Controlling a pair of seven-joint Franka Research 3 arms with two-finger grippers.
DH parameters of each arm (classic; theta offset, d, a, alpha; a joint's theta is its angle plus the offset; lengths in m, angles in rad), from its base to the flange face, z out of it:
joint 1: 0 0.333 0 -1.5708
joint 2: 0 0 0 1.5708
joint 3: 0 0.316 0.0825 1.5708
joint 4: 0 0 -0.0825 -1.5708
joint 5: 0 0.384 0 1.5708
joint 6: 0 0 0.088 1.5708
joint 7: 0 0.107 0 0
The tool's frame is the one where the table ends.
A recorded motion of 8 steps. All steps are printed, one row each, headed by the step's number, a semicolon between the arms.
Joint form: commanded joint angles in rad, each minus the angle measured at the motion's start. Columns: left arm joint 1, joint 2, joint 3, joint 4, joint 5, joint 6, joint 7; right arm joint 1, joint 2, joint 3, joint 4, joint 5, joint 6, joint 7.
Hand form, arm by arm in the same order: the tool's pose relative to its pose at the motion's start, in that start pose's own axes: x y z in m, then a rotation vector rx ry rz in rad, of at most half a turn. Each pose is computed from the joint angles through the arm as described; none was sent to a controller.
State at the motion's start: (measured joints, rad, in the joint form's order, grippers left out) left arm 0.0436 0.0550 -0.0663 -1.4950 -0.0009 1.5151 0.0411; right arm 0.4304 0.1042 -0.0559 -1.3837 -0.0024 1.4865 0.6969
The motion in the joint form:
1: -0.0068 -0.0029 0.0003 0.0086 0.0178 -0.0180 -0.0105; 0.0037 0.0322 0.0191 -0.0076 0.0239 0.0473 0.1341
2: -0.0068 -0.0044 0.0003 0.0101 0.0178 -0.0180 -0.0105; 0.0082 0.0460 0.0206 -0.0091 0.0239 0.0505 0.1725
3: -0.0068 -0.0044 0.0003 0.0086 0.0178 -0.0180 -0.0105; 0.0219 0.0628 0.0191 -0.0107 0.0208 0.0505 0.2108
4: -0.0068 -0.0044 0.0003 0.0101 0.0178 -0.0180 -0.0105; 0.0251 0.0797 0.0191 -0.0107 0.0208 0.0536 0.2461
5: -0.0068 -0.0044 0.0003 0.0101 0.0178 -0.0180 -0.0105; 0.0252 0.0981 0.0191 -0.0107 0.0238 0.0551 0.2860
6: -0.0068 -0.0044 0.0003 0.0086 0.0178 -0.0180 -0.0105; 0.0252 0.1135 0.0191 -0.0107 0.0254 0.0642 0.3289
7: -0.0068 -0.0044 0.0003 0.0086 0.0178 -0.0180 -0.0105; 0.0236 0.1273 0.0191 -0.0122 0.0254 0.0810 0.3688
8: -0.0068 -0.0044 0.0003 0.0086 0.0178 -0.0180 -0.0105; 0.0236 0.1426 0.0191 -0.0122 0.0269 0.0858 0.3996
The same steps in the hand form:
1: -0.0027 0.0018 -0.0040 0.0180 -0.0071 -0.0052; 0.0009 -0.0217 0.0181 0.0229 -0.0118 0.1102
2: -0.0032 0.0019 -0.0056 0.0182 -0.0041 -0.0053; 0.0017 -0.0273 0.0267 0.0139 -0.0206 0.1427
3: -0.0032 0.0019 -0.0049 0.0181 -0.0056 -0.0053; 0.0003 -0.0358 0.0375 -0.0028 -0.0305 0.1689
4: -0.0032 0.0019 -0.0056 0.0182 -0.0041 -0.0053; 0.0024 -0.0407 0.0474 -0.0141 -0.0391 0.2011
5: -0.0032 0.0019 -0.0056 0.0182 -0.0041 -0.0053; 0.0057 -0.0446 0.0585 -0.0262 -0.0517 0.2409
6: -0.0032 0.0019 -0.0049 0.0181 -0.0056 -0.0053; 0.0090 -0.0481 0.0672 -0.0315 -0.0559 0.2840
7: -0.0032 0.0019 -0.0049 0.0181 -0.0056 -0.0053; 0.0134 -0.0510 0.0751 -0.0318 -0.0541 0.3257
8: -0.0032 0.0019 -0.0049 0.0181 -0.0056 -0.0053; 0.0162 -0.0540 0.0842 -0.0404 -0.0608 0.3566

